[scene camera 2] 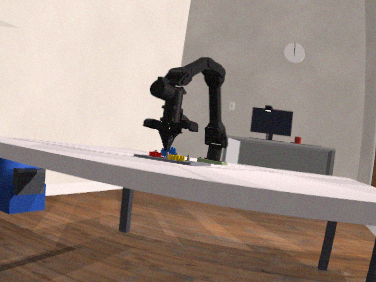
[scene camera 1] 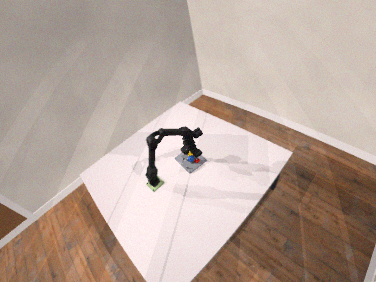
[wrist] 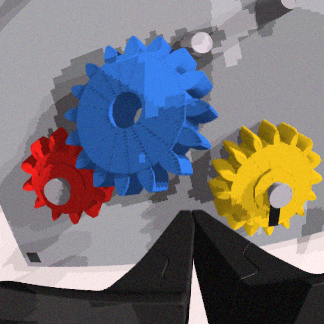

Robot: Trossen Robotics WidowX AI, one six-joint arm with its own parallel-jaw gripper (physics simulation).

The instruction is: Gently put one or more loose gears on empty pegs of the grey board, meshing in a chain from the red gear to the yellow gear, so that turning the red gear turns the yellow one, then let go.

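Places are measured from the arm's base along level axes (x ahead, y left, z up), in centimetres.
Pixels of known places: gripper, between the fingertips: (scene camera 2: 166, 151) (wrist: 189, 220); arm's base, origin of its link: (scene camera 2: 212, 160) (scene camera 1: 155, 182).
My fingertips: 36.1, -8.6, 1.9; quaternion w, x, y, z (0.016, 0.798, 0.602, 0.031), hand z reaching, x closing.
Observation:
For each thing: its top centre in the pictures, then the offset to it from my fingertips, as dx, dy, dz. Level surfaces: height alone.
- red gear, centre of its top: (wrist: 60, 186) (scene camera 2: 155, 151) (scene camera 1: 196, 159) -2.6, -4.6, -0.7
- yellow gear, centre of its top: (wrist: 276, 191) (scene camera 2: 176, 154) +0.4, +3.8, -0.7
- grey board, centre of its top: (wrist: 198, 105) (scene camera 2: 174, 152) (scene camera 1: 189, 157) -4.1, +1.4, -0.2
- blue gear, centre of its top: (wrist: 132, 130) (scene camera 2: 169, 146) (scene camera 1: 190, 156) -4.4, -0.7, +1.7
- bare peg, centre of its top: (wrist: 201, 42) -6.1, +2.1, -0.3
- white table, height of its surface: dz -3.2
The red gear (wrist: 62, 170) (scene camera 2: 155, 154) (scene camera 1: 197, 161) and the yellow gear (wrist: 290, 165) (scene camera 2: 177, 157) sit on pegs of the grey board (wrist: 125, 240) (scene camera 1: 184, 165). The blue gear (wrist: 150, 85) (scene camera 2: 172, 151) (scene camera 1: 191, 158) is loose and looks tilted. Its edge overlaps the red gear's teeth in the wrist view, and a gap separates it from the yellow gear. No peg tip clearly shows through its hole. My gripper (wrist: 189, 220) (scene camera 2: 167, 149) is shut and empty, low over the board, with its tips beside the blue gear, towards the yellow gear.
A bare peg (wrist: 201, 42) stands close beyond the blue gear. Another peg (wrist: 290, 2) shows at the wrist view's top edge. The arm's base stands on a green plate (scene camera 1: 156, 186) on the white table (scene camera 1: 165, 225), near the board.

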